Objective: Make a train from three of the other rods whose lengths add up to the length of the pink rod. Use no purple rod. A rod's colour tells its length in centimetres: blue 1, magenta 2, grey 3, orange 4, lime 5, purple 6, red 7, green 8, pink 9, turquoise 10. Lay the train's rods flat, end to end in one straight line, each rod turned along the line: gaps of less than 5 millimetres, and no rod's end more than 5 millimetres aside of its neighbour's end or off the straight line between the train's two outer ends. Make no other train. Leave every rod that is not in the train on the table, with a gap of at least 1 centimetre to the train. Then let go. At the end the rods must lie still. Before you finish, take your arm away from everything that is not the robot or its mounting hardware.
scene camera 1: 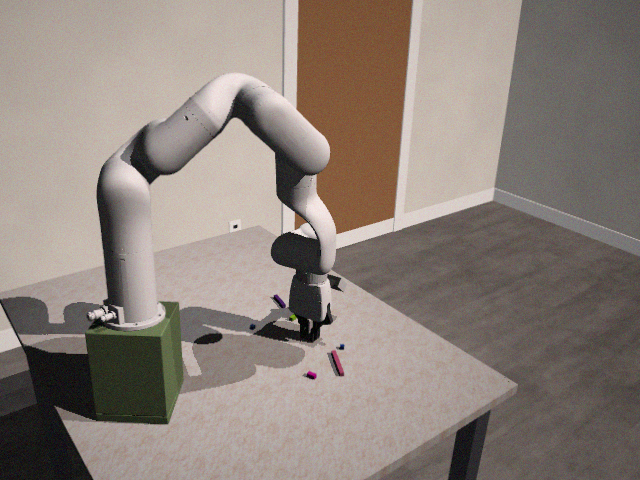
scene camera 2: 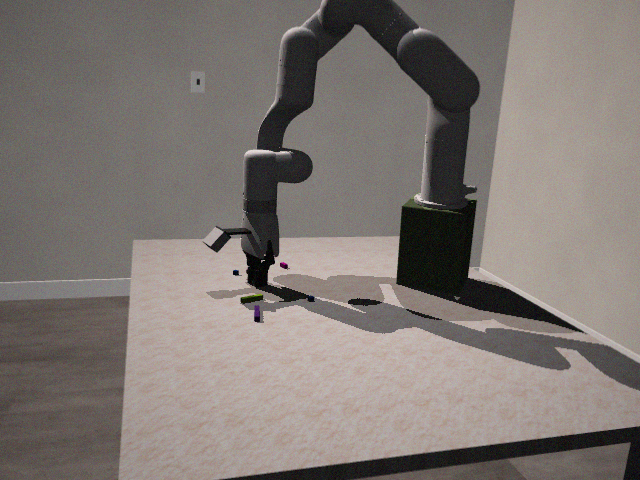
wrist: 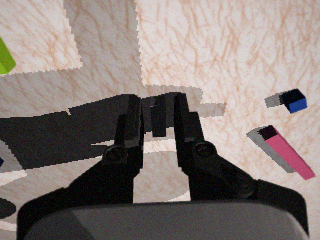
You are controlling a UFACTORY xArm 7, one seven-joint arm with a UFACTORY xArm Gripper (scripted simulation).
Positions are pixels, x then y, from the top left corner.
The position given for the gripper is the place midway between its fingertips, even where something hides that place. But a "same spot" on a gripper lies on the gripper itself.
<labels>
gripper: scene camera 1 309,337; scene camera 2; wrist
same spot on gripper: [scene camera 2: 258,272] = [wrist: 124,145]
</labels>
